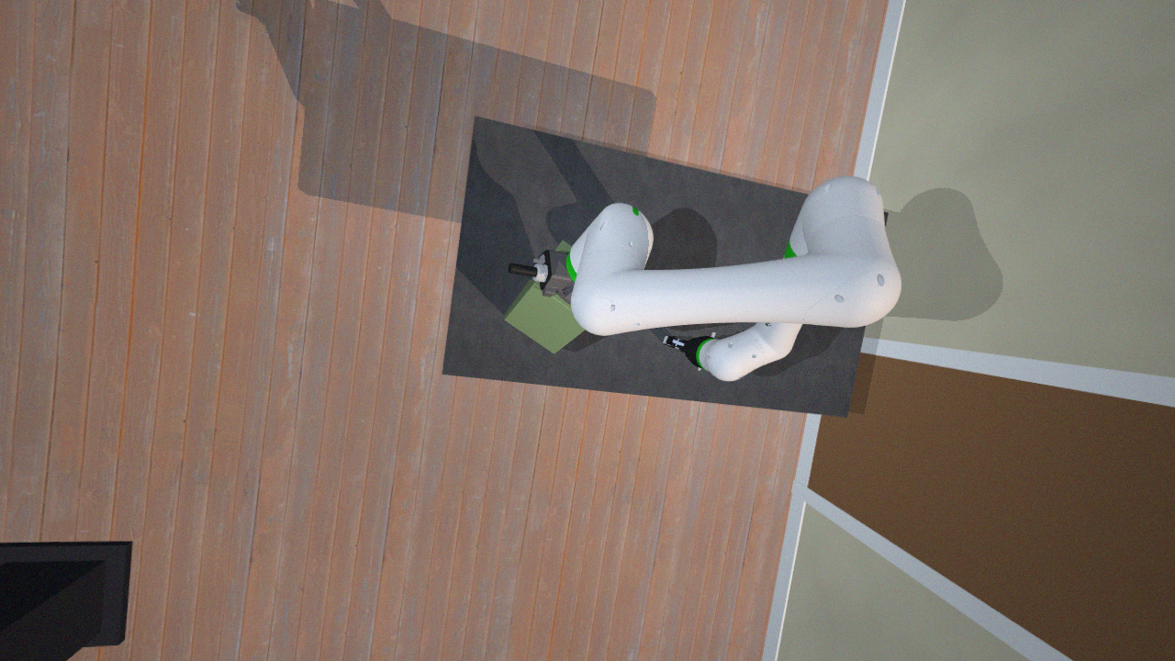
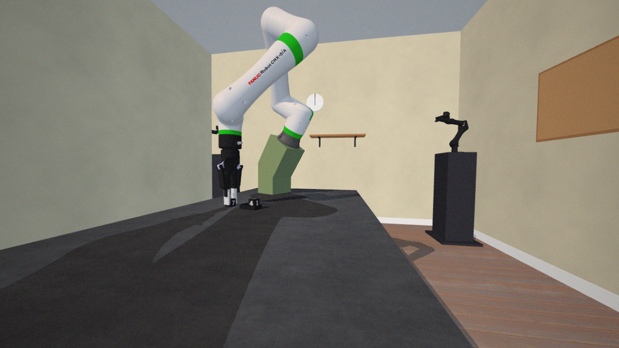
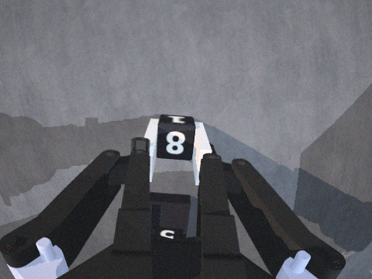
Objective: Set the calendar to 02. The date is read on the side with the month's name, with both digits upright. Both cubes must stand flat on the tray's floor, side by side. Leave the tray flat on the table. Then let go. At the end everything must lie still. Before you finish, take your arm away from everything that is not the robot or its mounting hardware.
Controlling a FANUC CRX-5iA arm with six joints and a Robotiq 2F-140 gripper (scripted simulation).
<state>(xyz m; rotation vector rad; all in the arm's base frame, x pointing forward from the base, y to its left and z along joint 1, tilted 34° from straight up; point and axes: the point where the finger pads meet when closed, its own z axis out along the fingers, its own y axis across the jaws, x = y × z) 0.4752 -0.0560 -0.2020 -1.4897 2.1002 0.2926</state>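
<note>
Right now the black number cube is 30 mm ahead of my hand, 120 mm to the left of it and 20 mm below it. From my hand the other things lie so: black tray 30 mm ahead, 110 mm to the left, 30 mm below.
</note>
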